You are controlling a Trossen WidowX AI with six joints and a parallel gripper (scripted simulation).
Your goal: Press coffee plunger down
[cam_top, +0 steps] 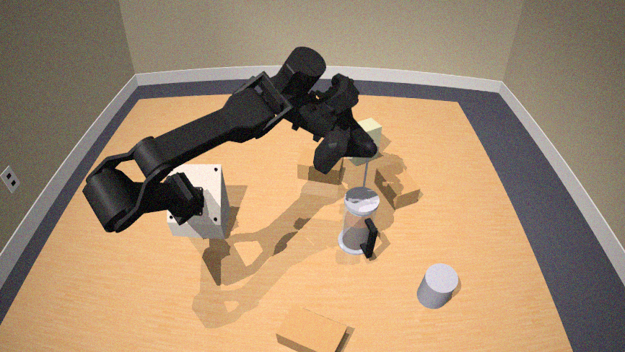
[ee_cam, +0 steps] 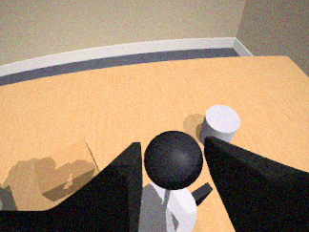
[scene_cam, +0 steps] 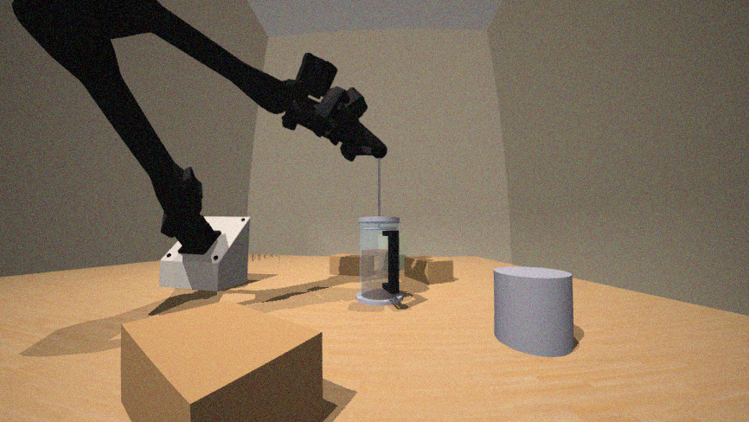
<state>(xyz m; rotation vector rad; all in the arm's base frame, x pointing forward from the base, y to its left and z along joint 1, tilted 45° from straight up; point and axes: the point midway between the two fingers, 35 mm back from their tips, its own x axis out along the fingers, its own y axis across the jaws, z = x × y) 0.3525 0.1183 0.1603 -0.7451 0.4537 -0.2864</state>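
The glass coffee press lies 10 mm to the right of my gripper tip and 130 mm below it. The rest, counted from my gripper tip: grey cylinder: 150 mm ahead, 150 mm to the right, 230 mm below.
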